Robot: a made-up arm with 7 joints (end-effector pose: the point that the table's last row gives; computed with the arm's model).
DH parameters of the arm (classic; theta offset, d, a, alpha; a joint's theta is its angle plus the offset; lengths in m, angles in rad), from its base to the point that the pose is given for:
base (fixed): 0 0.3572 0.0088 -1.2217
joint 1: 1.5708 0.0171 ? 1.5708
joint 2: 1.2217 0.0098 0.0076 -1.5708
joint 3: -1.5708 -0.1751 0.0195 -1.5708
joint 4: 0 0.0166 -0.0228 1.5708
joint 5: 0 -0.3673 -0.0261 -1.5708
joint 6: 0 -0.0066 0.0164 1.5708
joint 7: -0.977 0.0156 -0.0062 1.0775
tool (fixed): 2.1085 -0.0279 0 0
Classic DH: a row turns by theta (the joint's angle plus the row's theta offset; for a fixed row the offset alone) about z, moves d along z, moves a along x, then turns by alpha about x.
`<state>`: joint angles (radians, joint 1 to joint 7).
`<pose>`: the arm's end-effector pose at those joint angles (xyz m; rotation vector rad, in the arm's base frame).
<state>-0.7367 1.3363 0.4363 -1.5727 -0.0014 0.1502 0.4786</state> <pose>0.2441 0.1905 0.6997 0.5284 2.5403 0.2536</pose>
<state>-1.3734 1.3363 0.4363 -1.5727 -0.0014 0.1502 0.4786</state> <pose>0.0453 0.1598 0.7839 0.6157 1.8896 0.2816</pose>
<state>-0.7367 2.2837 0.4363 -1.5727 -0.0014 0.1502 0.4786</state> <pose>0.1083 -0.0147 0.7844 -0.0473 2.2799 1.3615</pose>
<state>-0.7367 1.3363 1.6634 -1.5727 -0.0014 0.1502 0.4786</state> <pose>-0.1628 0.3416 0.5871 0.0013 1.4389 -0.0103</pose>
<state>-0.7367 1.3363 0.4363 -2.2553 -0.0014 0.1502 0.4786</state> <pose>0.1270 -0.0242 0.6634 0.9967 2.0921 0.8729</pose>
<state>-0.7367 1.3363 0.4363 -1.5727 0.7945 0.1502 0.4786</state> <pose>0.2548 0.1985 0.6953 1.2487 2.2055 -0.4543</pose>
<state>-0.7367 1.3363 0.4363 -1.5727 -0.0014 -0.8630 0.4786</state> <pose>0.2391 0.2012 0.6810 1.1841 1.8082 1.1357</pose>
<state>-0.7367 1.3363 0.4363 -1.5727 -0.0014 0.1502 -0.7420</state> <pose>0.2565 0.1647 0.6946 -0.6972 2.5393 1.3825</pose>
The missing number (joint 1, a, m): 0.0267
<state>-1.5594 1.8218 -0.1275 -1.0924 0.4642 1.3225 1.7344</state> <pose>0.0981 0.2622 0.7998 0.3027 1.1234 -1.5856</pose>
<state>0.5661 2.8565 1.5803 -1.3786 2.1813 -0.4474 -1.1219</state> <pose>0.2001 -0.2356 0.6432 1.4291 1.9782 0.8639</pose>
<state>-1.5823 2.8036 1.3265 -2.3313 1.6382 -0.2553 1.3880</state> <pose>-0.1184 -0.2667 0.3586 -1.9788 -1.2227 -1.7143</pose>
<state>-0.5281 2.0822 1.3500 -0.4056 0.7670 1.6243 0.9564</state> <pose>-0.0650 0.4413 0.7024 0.2969 1.0664 -2.2487</pose>
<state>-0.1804 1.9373 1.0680 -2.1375 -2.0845 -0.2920 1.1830</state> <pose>0.0988 -0.1118 0.6354 -0.8838 1.2440 2.3847</pose>
